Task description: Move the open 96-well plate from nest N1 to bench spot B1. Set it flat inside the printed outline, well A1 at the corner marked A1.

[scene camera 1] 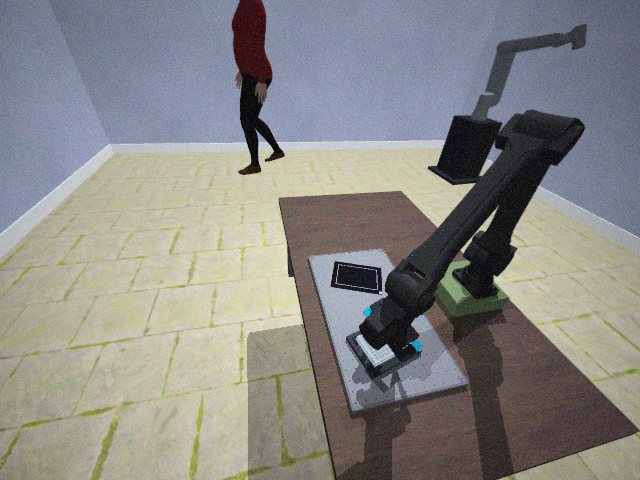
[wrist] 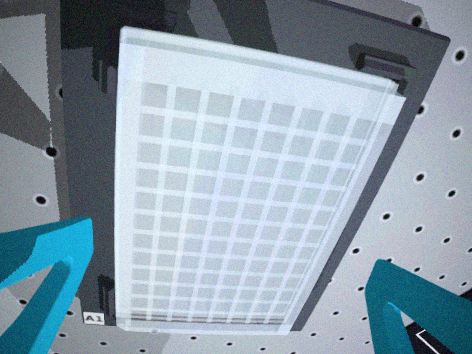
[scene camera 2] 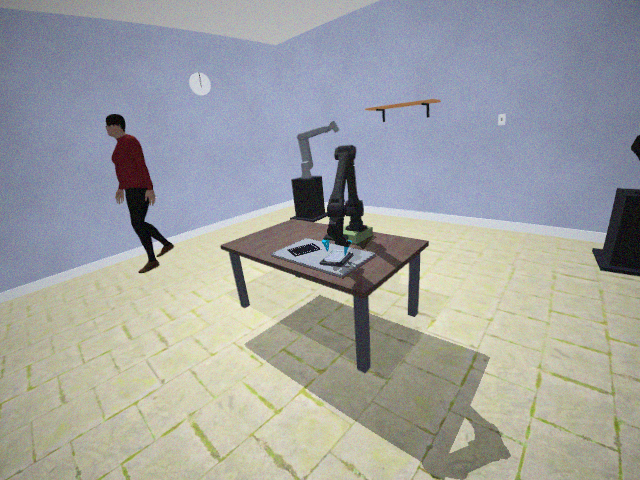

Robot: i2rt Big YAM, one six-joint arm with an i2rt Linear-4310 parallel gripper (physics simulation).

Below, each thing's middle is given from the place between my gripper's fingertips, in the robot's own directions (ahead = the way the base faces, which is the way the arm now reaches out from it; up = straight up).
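Scene:
My hand's sitting 20 mm above the 96-well plate (wrist: 236, 169).

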